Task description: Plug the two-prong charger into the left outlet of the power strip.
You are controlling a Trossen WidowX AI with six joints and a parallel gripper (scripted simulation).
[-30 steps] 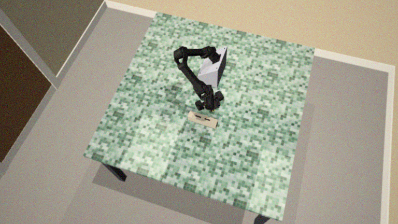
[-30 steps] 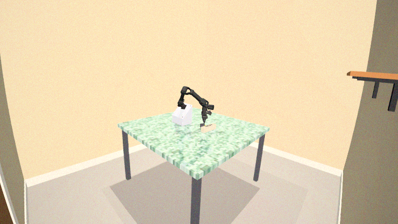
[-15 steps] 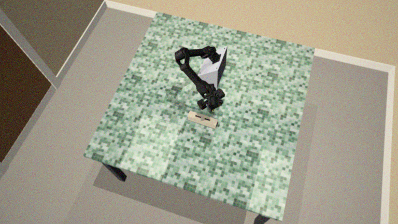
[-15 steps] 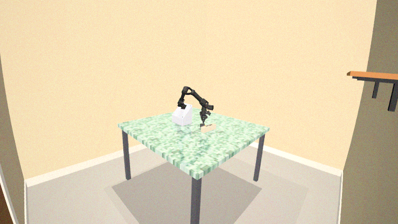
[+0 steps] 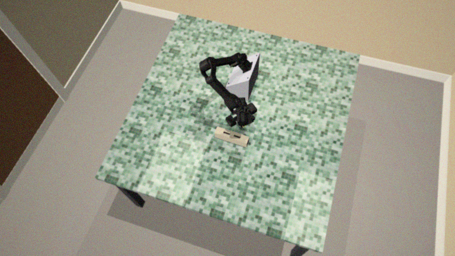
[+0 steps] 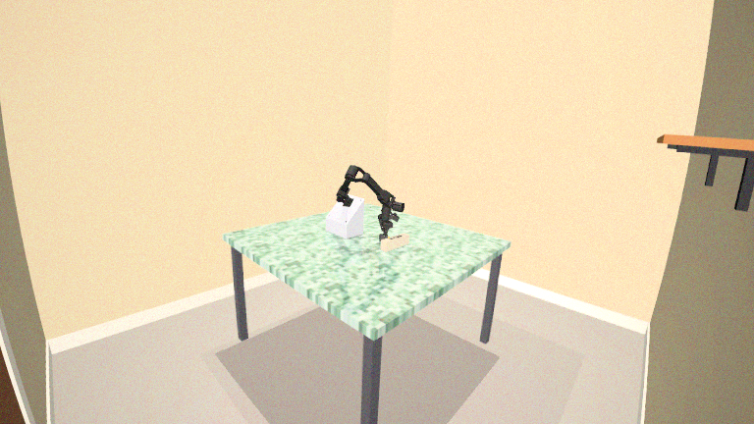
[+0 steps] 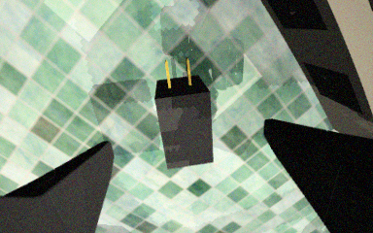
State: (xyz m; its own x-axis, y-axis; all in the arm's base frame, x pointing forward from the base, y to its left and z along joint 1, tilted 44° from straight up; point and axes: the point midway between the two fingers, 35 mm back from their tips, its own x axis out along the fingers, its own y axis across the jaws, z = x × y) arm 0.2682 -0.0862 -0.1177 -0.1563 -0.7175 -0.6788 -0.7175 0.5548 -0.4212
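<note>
My gripper tip is now 2 cm above the black charger, 1 cm to the right of it and 1 cm short of it.
</note>
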